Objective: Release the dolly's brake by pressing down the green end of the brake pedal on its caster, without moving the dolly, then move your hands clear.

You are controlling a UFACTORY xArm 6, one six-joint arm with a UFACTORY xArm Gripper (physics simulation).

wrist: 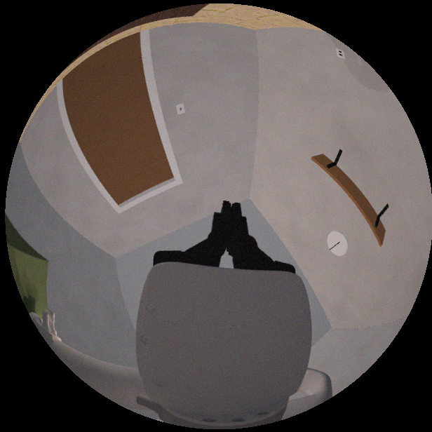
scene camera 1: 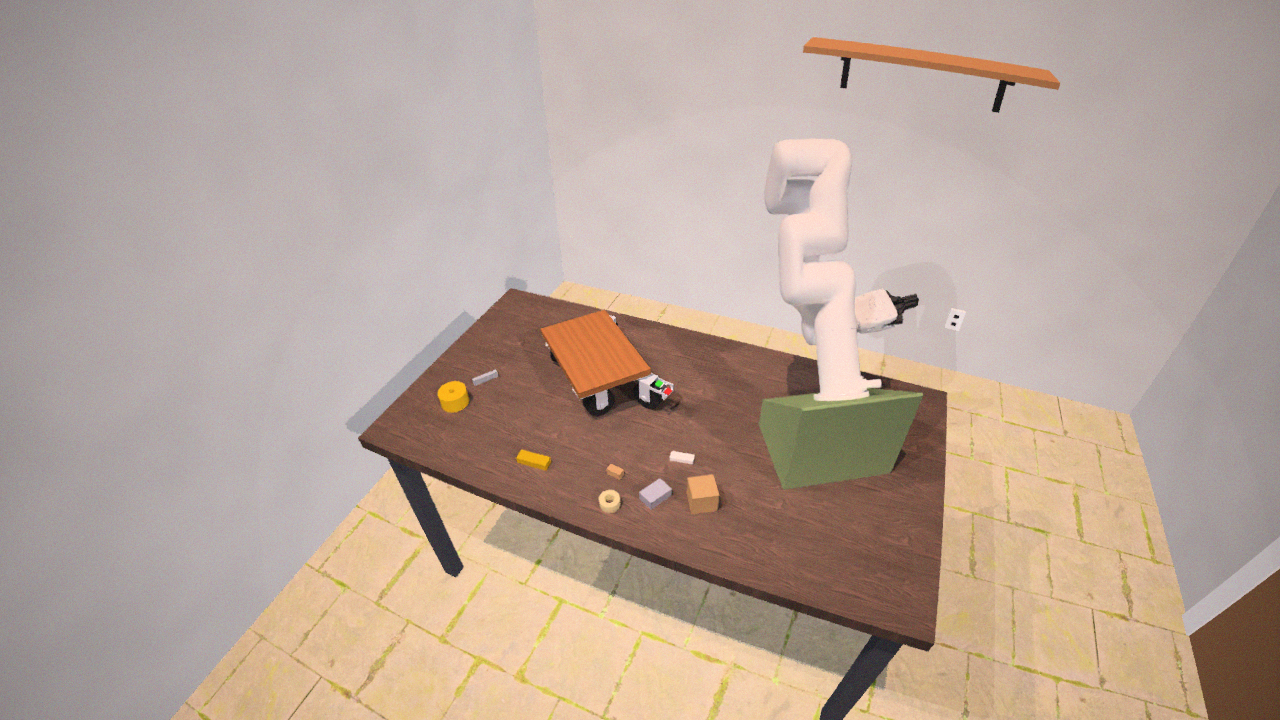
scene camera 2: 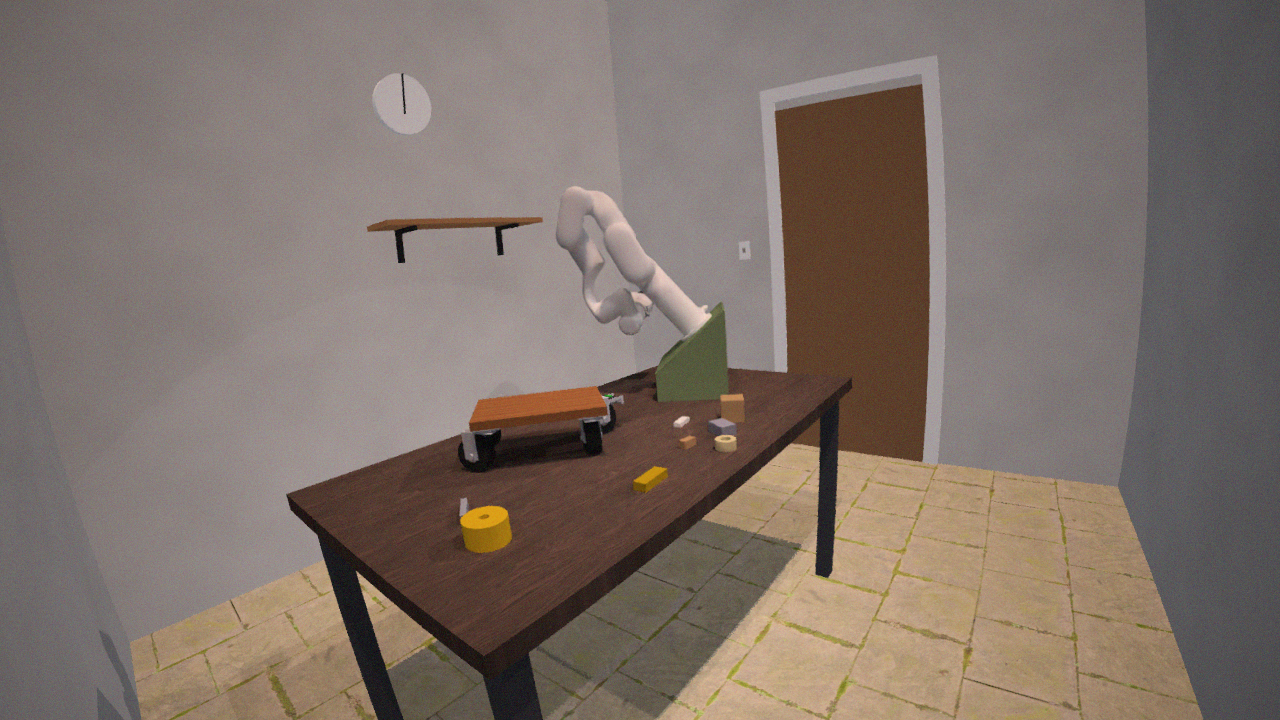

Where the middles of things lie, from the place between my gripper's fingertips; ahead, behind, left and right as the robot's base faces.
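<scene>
Orange block (scene camera 1: 702, 492): far below my hand, far ahead of it, far to the left of it. Dolly (scene camera 1: 594, 354): far below my hand, far ahead of it, a fair way to the left of it.
</scene>
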